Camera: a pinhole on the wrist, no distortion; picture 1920 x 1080 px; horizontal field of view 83.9 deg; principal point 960.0 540.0 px. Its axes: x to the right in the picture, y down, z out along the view. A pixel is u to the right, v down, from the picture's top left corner.
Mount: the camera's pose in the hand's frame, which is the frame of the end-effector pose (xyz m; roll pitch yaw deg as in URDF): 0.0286 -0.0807 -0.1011 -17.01 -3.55 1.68
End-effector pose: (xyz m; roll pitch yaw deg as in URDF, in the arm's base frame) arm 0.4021 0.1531 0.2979 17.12 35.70 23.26
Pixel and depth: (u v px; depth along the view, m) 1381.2 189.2 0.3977
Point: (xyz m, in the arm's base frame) 0.7449 0.1070 0.4377
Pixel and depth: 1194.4 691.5 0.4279
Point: 0.6340 0.2668 0.4980
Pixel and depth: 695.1 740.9 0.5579
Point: 0.4989 0.2540 0.7313
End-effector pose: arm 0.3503 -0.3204 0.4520 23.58 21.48 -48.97
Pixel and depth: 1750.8 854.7 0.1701
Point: 0.4488 -0.4383 0.4539
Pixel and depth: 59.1 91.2 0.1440
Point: 0.2054 -0.3222 0.4916
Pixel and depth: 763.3 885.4 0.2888
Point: 0.3828 -0.3184 0.6251
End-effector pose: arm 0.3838 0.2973 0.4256 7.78 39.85 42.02
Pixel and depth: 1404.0 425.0 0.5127
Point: 0.7236 0.5564 0.6128
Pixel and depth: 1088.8 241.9 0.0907
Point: 0.4462 0.2504 0.3910
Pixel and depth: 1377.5 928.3 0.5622
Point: 0.5508 0.7564 0.6183
